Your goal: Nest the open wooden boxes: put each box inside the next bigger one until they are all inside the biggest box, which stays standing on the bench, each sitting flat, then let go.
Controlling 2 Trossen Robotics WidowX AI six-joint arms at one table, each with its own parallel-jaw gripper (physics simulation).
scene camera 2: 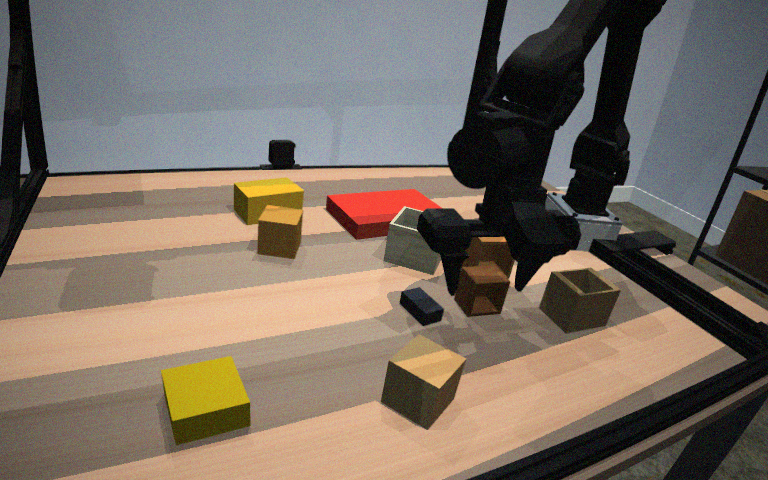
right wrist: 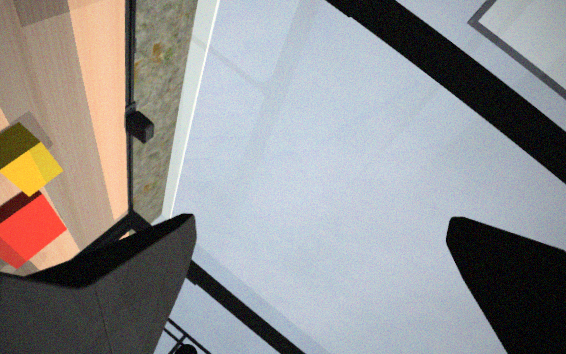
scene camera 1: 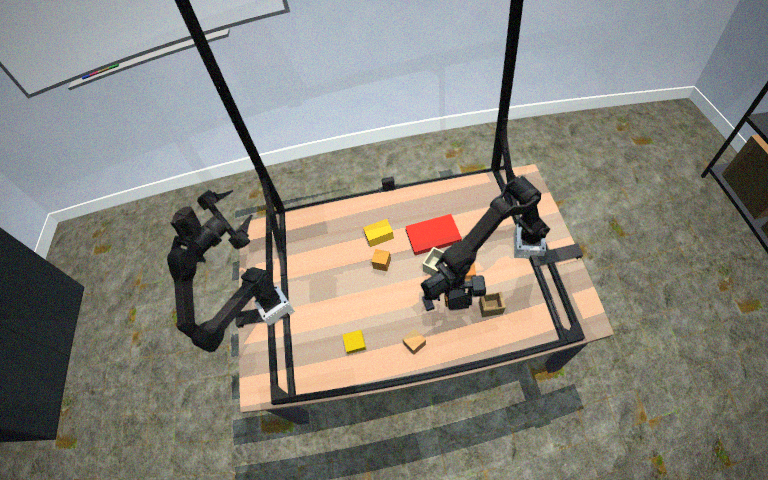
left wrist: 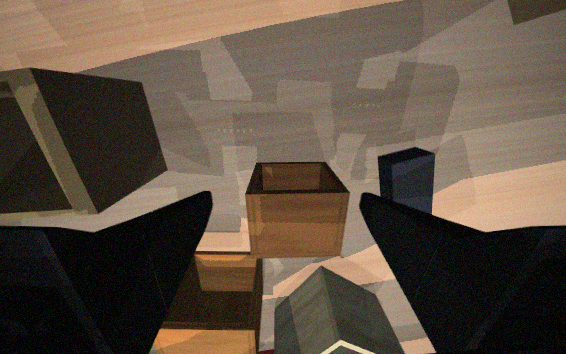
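A small brown open box lies on its side. My left gripper is open around or just above it, with gaps at both sides in the left wrist view. A larger orange-brown box lies close behind, apparently also on its side and partly hidden. A grey-green box stands upright behind left. An olive box stands upright at the right in scene camera 2. My right gripper is open and empty, beyond the bench's left end.
A dark blue block lies beside the brown box. A tan block stands in front. A flat red block, two yellow blocks and an orange block stand around.
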